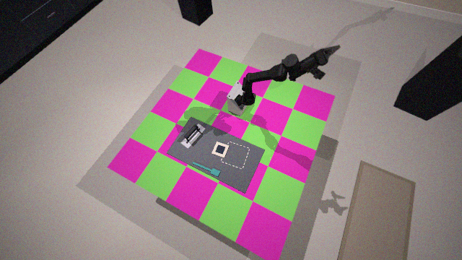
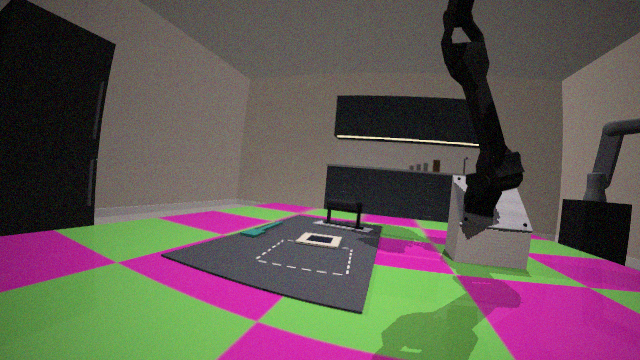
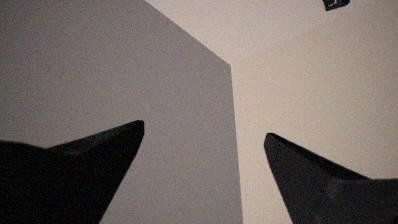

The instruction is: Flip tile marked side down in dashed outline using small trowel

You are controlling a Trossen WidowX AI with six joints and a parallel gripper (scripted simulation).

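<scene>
Now: gripper tip 520 mm short of the small trowel, 590 mm to the left of it and 710 mm above it. Round my gripper tip: tile (470 mm ahead, 350 mm to the right, 740 mm below); then teal flat tool (640 mm ahead, 330 mm to the right, 740 mm below); then grey mat (500 mm ahead, 370 mm to the right, 760 mm below).
</scene>
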